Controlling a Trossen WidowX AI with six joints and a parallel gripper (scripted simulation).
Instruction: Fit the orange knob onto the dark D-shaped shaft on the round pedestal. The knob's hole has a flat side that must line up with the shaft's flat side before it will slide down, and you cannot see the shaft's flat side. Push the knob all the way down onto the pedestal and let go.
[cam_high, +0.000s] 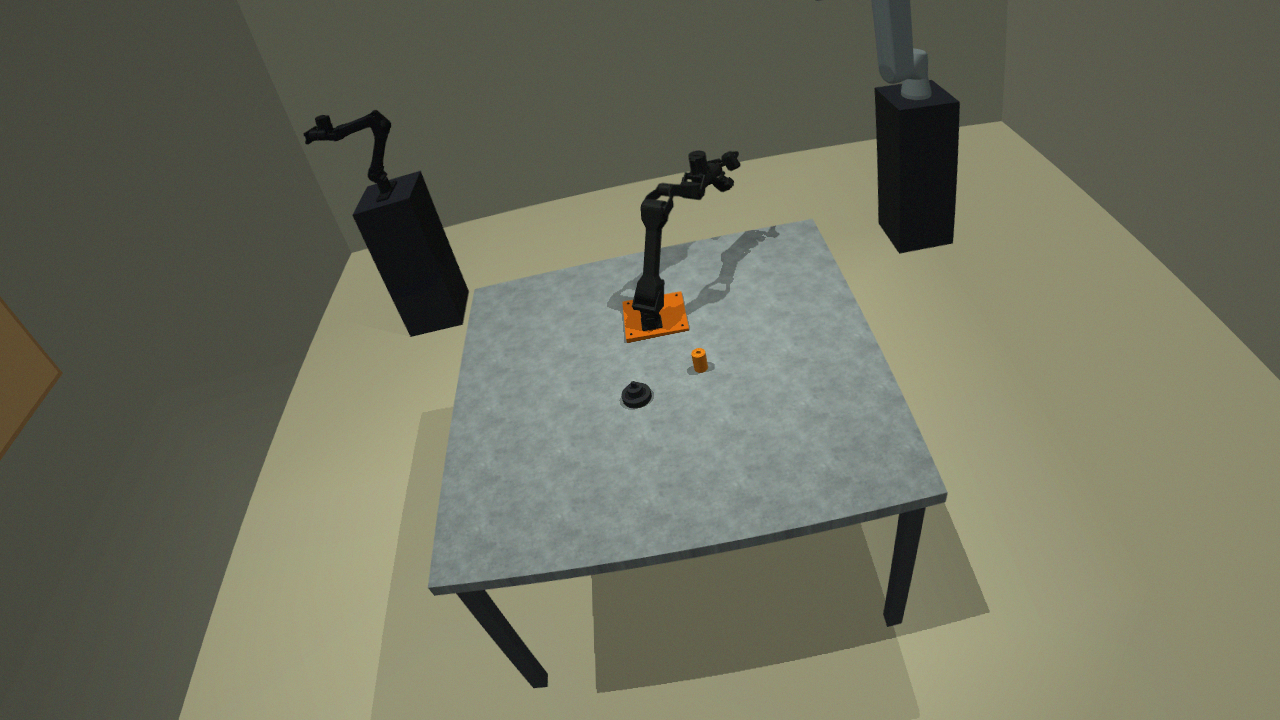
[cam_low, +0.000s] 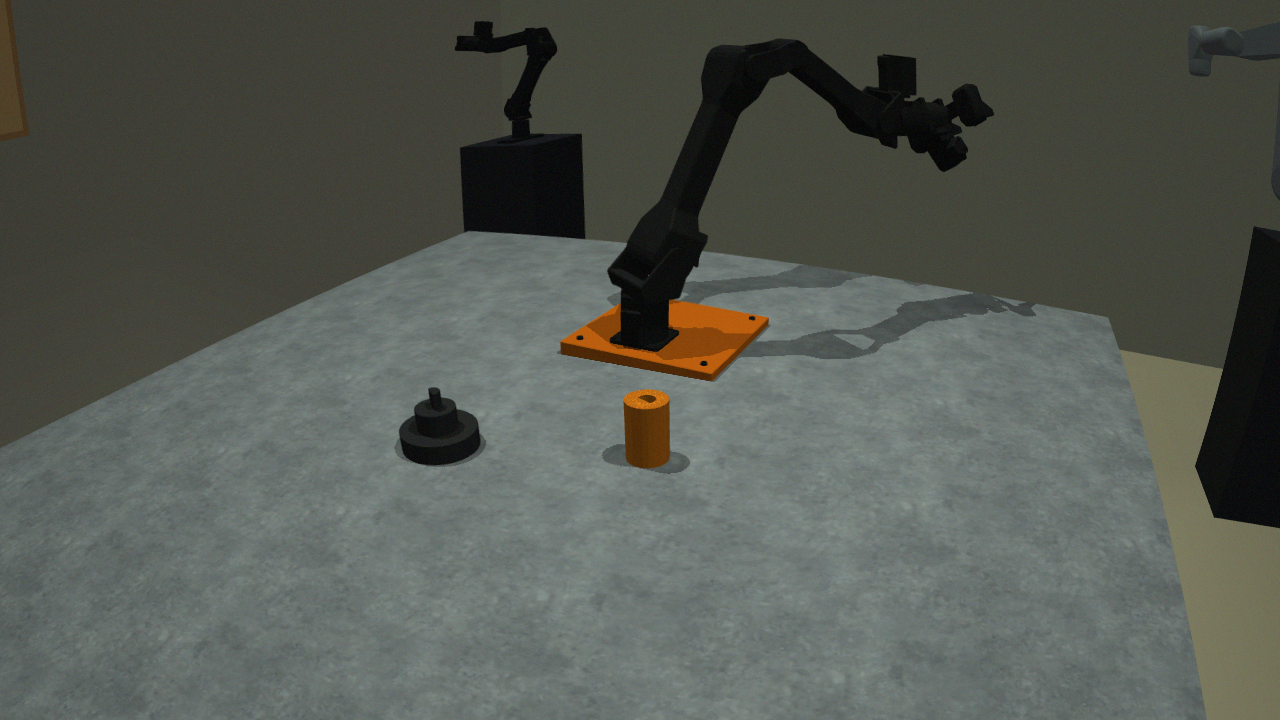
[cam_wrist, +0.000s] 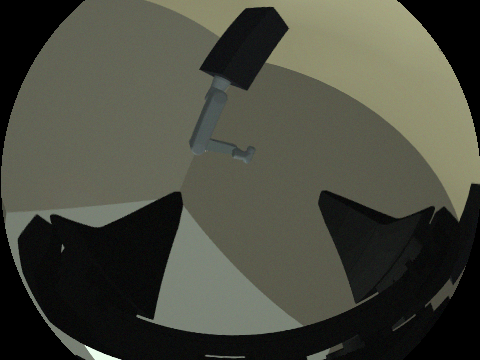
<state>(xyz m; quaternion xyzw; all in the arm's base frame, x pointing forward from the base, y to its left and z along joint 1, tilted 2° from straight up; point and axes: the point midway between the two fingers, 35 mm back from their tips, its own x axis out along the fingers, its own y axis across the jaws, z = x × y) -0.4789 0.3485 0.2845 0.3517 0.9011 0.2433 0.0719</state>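
Now: the orange knob 74 cm ahead of my gripper tip, 26 cm to the right of it and 26 cm below it. Also, from my gripper tip: round pedestal: 81 cm ahead, 46 cm to the right, 26 cm below.
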